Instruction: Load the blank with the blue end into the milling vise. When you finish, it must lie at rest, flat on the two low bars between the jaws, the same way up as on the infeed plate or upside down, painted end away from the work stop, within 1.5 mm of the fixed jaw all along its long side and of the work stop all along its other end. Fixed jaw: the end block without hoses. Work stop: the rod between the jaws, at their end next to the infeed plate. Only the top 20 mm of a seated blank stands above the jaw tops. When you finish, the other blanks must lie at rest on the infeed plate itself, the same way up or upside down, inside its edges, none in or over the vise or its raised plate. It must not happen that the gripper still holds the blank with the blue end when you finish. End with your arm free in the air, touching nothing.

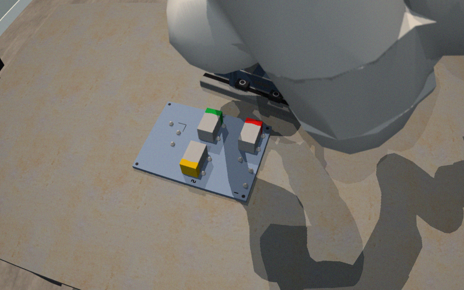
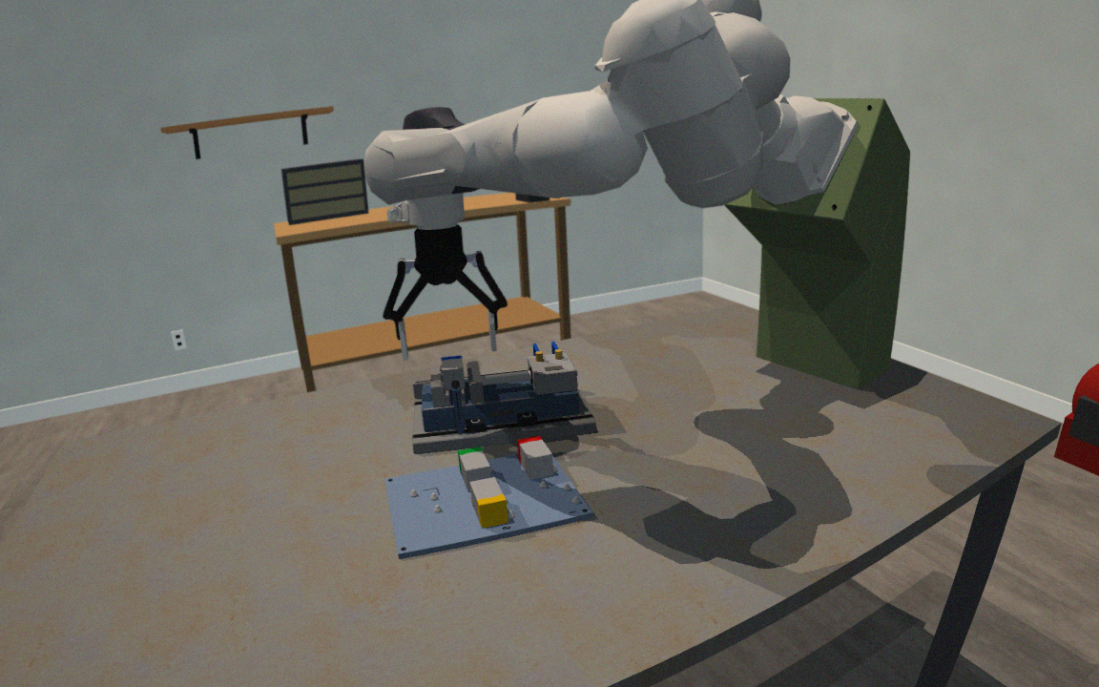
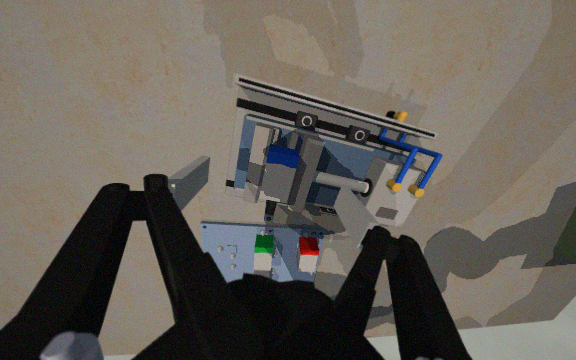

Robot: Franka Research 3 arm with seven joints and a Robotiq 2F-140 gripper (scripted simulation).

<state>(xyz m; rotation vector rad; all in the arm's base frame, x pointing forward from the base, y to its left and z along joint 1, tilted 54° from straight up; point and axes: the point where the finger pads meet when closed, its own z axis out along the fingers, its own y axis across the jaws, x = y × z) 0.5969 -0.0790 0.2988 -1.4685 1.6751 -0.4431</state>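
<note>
The blue-ended blank is 4 cm below my hand. The rest, counted from my hand: fixed jaw 6 cm below, 3 cm ahead; grey rod 9 cm behind, 6 cm below, 1 cm to the right; work stop 5 cm to the left, 5 cm below, 1 cm behind.
</note>
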